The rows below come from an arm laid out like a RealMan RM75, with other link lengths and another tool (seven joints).
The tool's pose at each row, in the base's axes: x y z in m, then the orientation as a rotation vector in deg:
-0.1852 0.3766 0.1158 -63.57 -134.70 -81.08
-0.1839 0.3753 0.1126 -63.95 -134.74 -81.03
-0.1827 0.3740 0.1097 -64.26 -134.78 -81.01
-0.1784 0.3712 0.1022 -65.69 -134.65 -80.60
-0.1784 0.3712 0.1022 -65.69 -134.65 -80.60
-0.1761 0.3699 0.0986 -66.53 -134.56 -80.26
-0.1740 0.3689 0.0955 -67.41 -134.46 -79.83
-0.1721 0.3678 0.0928 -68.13 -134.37 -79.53
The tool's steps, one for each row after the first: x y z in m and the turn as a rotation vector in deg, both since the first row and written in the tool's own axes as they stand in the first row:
-0.0032 -0.0017 0.0009 -0.04 -0.25 0.13
-0.0061 -0.0032 0.0016 -0.08 -0.46 0.22
-0.0143 -0.0062 0.0042 -0.08 -1.20 0.93
-0.0143 -0.0062 0.0042 -0.08 -1.20 0.93
-0.0184 -0.0074 0.0055 -0.01 -1.61 1.37
-0.0219 -0.0084 0.0068 0.11 -2.05 1.86
-0.0251 -0.0093 0.0077 0.17 -2.40 2.25

